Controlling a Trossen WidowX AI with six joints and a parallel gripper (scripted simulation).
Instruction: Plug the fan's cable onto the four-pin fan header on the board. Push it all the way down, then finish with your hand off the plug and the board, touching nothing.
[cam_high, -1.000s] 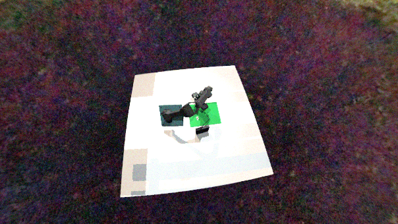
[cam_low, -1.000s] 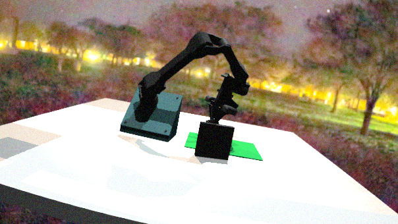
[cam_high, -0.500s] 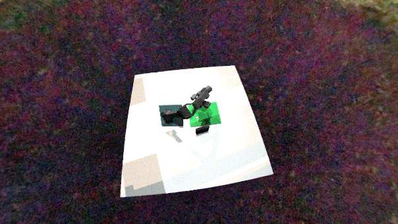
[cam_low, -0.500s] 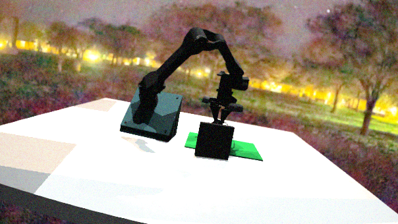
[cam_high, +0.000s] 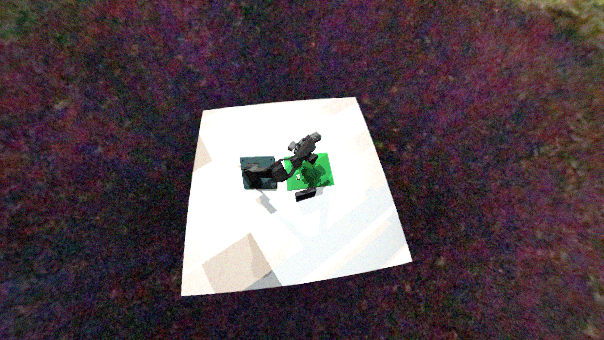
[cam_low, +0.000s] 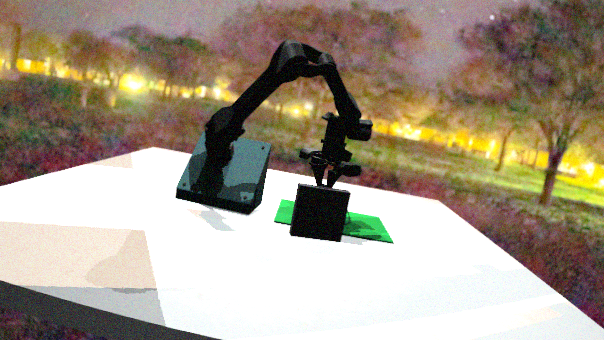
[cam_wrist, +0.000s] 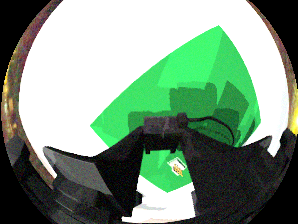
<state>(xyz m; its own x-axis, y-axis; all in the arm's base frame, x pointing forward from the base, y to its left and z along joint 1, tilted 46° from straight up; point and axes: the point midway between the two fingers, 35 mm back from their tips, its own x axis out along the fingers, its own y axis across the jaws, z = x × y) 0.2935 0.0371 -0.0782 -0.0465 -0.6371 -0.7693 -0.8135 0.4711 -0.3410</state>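
Right now the green board is 80 mm below my gripper tip, 60 mm to the right of it and 40 mm ahead of it. From my gripper tip the other things lie so: black fan 230 mm to the right, 10 mm below; dark plug 10 mm to the right.
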